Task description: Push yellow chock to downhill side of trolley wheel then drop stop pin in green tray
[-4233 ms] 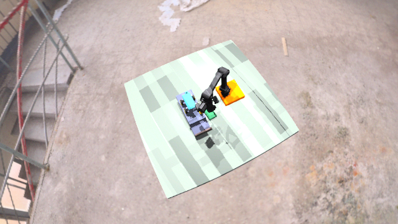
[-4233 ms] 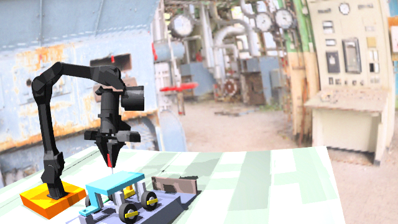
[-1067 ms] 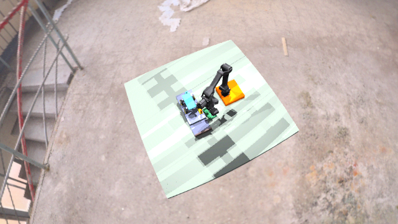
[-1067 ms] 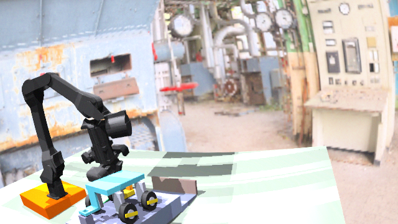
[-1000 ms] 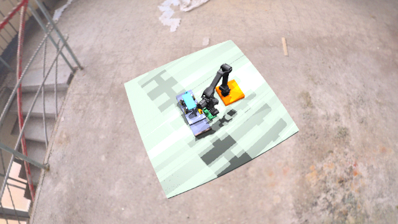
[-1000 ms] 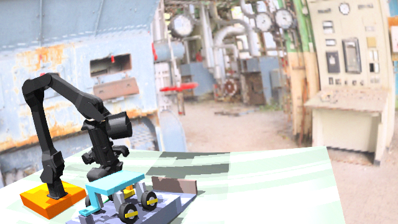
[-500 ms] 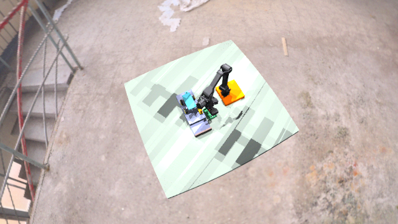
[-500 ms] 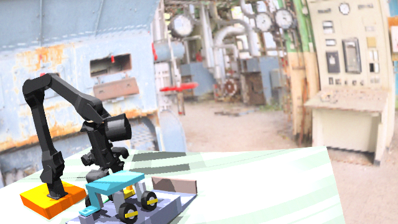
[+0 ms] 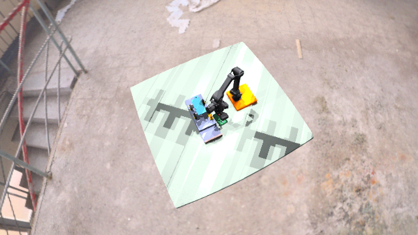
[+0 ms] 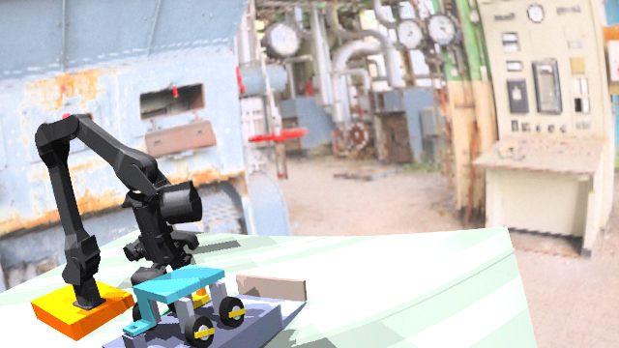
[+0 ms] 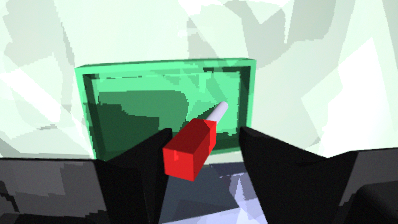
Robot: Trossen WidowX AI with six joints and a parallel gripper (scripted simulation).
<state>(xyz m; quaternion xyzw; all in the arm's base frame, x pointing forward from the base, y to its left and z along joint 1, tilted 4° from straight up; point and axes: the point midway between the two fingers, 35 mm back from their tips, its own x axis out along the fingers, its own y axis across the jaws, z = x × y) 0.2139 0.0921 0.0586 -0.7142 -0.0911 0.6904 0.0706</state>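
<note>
Now: the red-headed stop pin 1 cm below my gripper tip. The rest, counted from my gripper tip: yellow chock 7 cm ahead, 4 cm to the right, 3 cm above; then brown end wall 14 cm ahead, 12 cm to the left, 2 cm below; then grey-blue ramp 13 cm to the right, 12 cm ahead.
</note>
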